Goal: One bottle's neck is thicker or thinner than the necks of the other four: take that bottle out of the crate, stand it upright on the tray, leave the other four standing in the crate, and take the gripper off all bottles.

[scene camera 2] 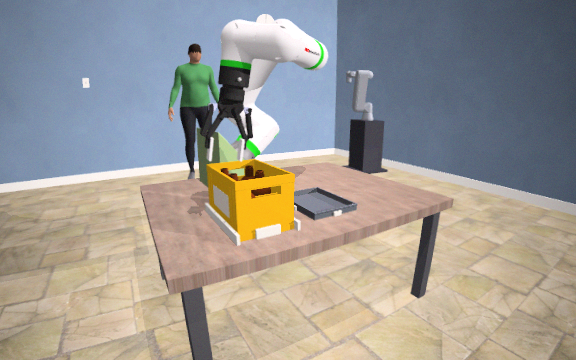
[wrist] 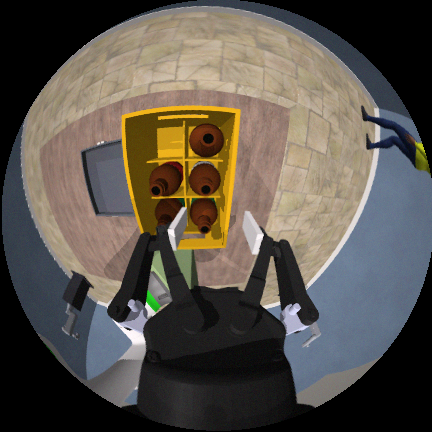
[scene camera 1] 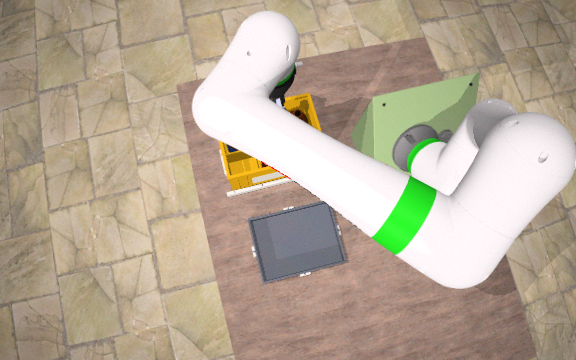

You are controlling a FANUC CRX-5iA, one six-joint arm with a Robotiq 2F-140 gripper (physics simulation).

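Where they show: gripper, between the fingertips: (scene camera 2: 224,159) (wrist: 215,217); arm's base, origin of its link: (wrist: 163,285) (scene camera 1: 415,147).
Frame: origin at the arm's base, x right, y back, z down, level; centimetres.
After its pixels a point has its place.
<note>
The yellow crate (scene camera 1: 235,182) @(y -52.3, x -3.7, z 1.5 cm) (scene camera 2: 265,210) @(y -55.0, x 5.7, z 5.1 cm) (wrist: 136,165) @(y -44.7, x -2.1, z -1.2 cm) holds several upright brown bottles. In the wrist view, one bottle (wrist: 206,146) @(y -49.3, x 10.8, z 0.3 cm) is top right, with bottles in the middle left (wrist: 168,176) @(y -42.4, x 4.0, z 0.8 cm), middle right (wrist: 205,175) @(y -43.6, x 11.5, z 0.4 cm), lower left (wrist: 165,209) @(y -34.7, x 3.5, z 0.8 cm) and lower right (wrist: 203,211) @(y -35.2, x 12.3, z 0.6 cm) compartments. The top left compartment is vacant. I cannot tell which neck differs. The grey tray (scene camera 1: 300,240) @(y -35.7, x -21.0, z 12.5 cm) (scene camera 2: 322,202) @(y -36.9, x -23.9, z 12.5 cm) (wrist: 107,180) @(y -36.9, x -20.8, z 12.5 cm) is bare. My gripper (scene camera 2: 226,150) @(y -38.8, x 13.5, z -7.4 cm) (wrist: 215,217) @(y -38.8, x 13.5, z -7.4 cm) is open and empty, fingers down, above the crate's end. One finger partly hides the lower left bottle; the arm hides much of the crate in scene camera 1.
White strips (scene camera 1: 260,187) @(y -45.5, x -4.0, z 10.5 cm) (scene camera 2: 222,225) @(y -46.5, x 16.8, z 11.4 cm) border the crate on the wooden table (scene camera 1: 380,300) @(y -14.4, x -42.0, z 13.0 cm) (scene camera 2: 380,195) @(y -38.1, x -52.2, z 13.0 cm). The green robot mount (scene camera 1: 425,107) @(y 1.4, x 8.6, z -9.0 cm) (scene camera 2: 220,145) @(y -14.6, x 10.1, z -8.7 cm) stands behind the crate in scene camera 2. A person (scene camera 2: 195,85) stands beyond the table.
</note>
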